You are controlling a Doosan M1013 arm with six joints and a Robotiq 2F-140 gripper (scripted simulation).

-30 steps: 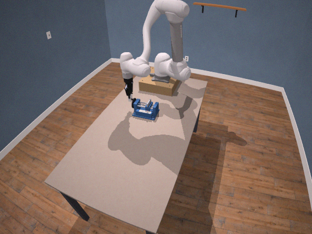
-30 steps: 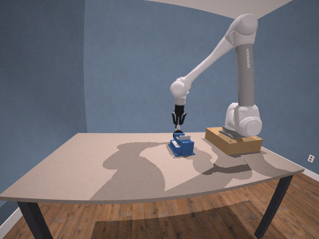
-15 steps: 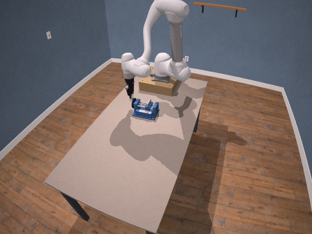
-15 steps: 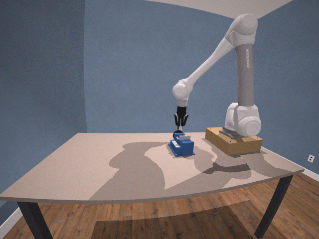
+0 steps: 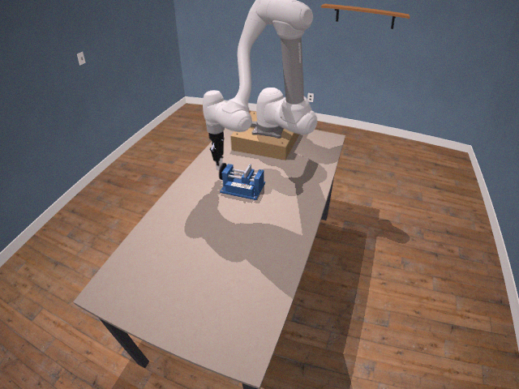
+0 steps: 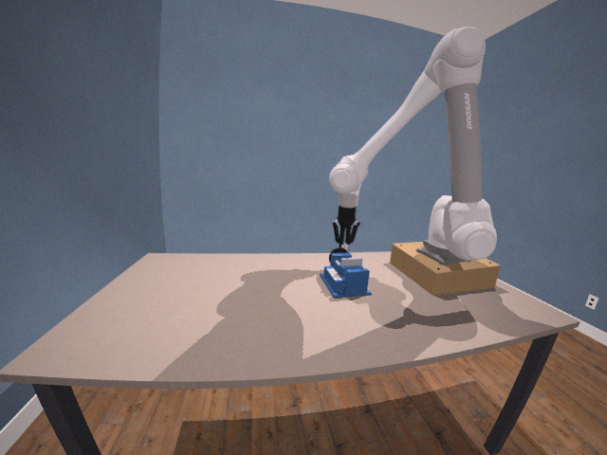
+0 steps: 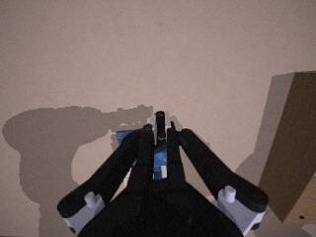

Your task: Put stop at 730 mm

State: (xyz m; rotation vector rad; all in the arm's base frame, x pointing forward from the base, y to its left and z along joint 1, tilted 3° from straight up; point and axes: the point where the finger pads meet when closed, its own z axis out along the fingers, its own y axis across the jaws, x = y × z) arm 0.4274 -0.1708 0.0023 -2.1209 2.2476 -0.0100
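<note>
Now: the grey stop block 50 mm ahead of my hand and 170 mm to the left of it. Also, from my hand: black handwheel: 10 mm ahead, 20 mm to the left, 20 mm below.
</note>
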